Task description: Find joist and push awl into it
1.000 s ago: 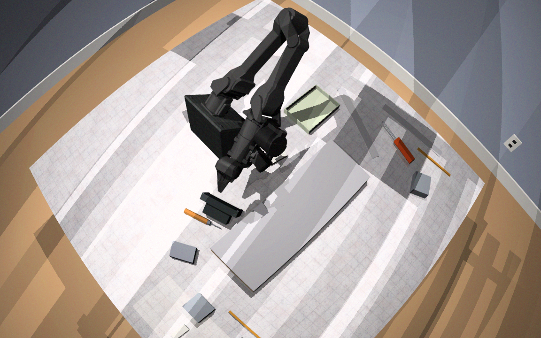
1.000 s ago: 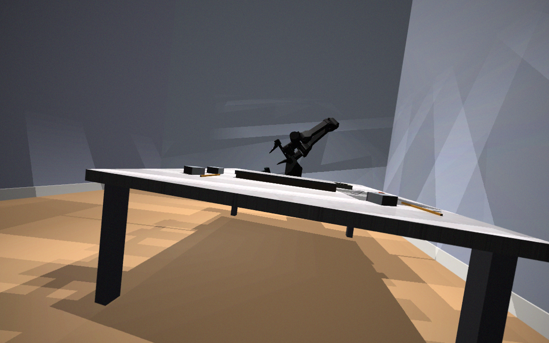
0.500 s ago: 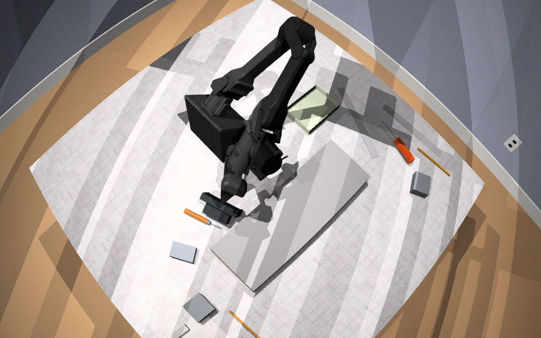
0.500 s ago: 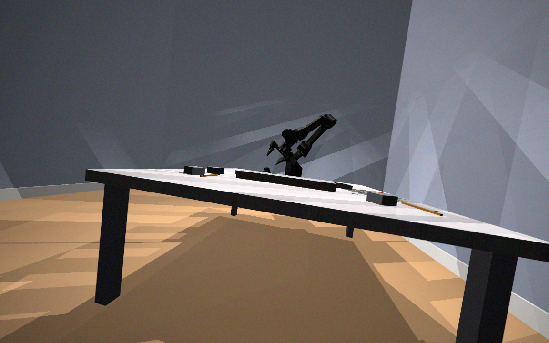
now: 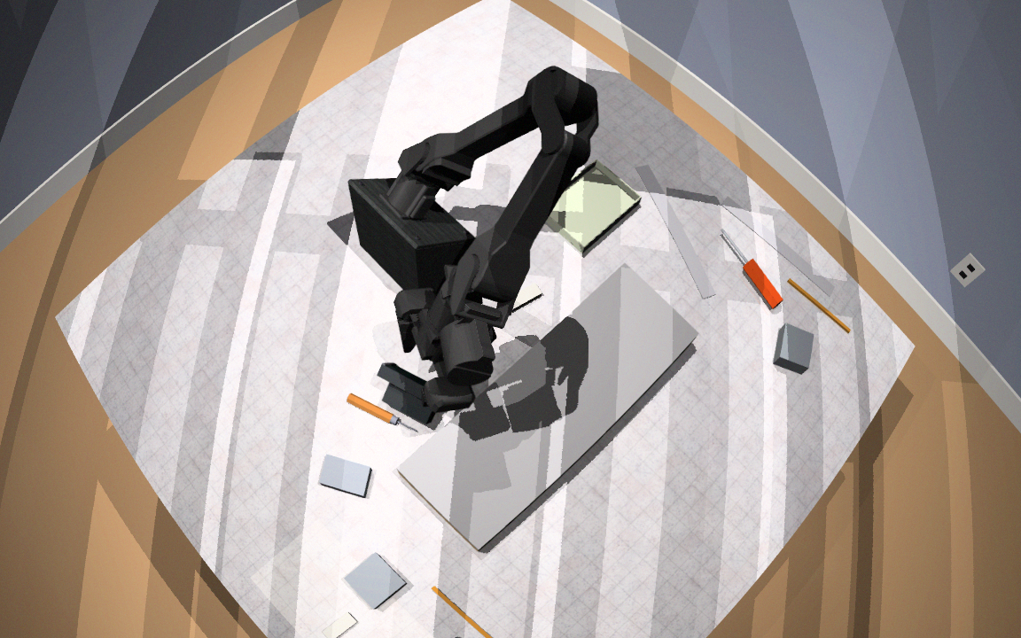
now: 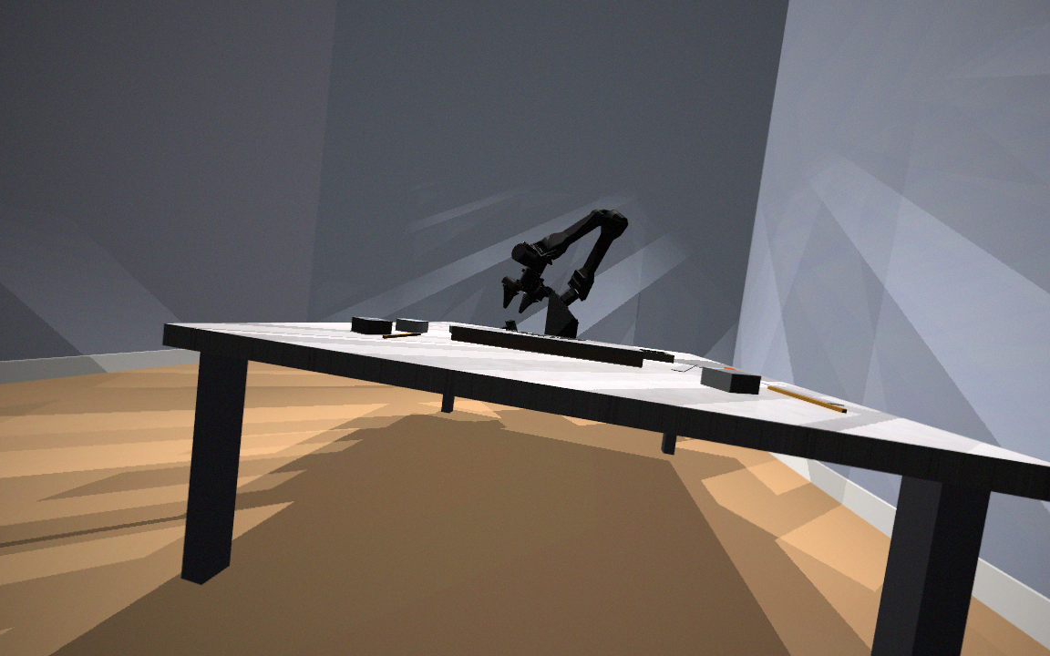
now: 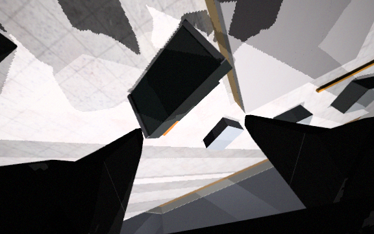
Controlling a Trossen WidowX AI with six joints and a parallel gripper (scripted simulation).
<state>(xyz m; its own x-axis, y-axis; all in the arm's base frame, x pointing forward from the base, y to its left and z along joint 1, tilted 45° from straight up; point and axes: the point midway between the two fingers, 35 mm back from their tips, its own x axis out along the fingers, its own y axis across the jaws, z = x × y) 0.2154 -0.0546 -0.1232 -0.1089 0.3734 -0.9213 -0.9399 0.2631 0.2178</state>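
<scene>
My gripper tip is now 80 mm above the stud finder, 30 mm to the left of it and 10 mm past it. Also, from my gripper tip: pale green tray: 460 mm to the left, 100 mm behind, 90 mm below; awl: 100 mm below, 60 mm to the right, 10 mm behind.
</scene>
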